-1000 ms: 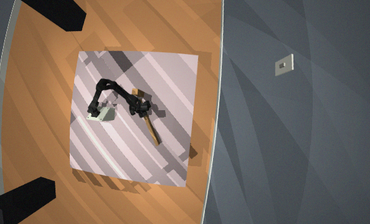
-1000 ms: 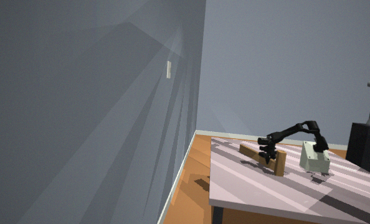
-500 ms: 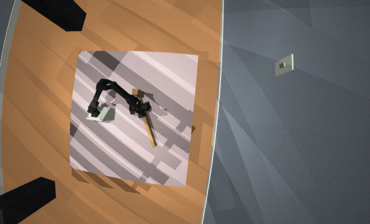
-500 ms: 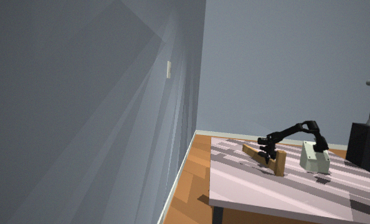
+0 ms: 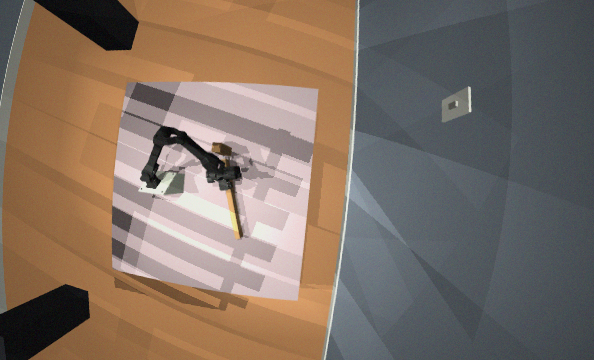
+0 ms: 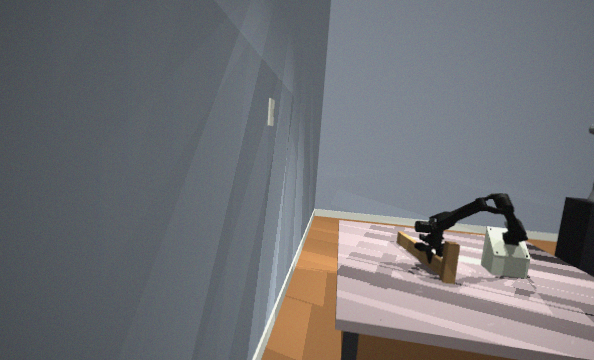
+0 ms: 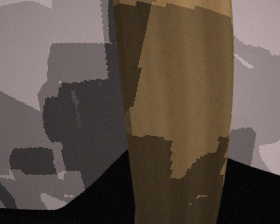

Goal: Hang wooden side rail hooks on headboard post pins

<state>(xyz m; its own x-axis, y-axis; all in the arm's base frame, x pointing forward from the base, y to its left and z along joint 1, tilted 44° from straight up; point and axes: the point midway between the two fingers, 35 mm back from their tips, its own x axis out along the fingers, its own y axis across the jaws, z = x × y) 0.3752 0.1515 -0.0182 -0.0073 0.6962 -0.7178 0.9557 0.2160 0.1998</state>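
Right now the headboard post is 13 cm to the left of my gripper tip, 6 cm above it and 3 cm behind it.
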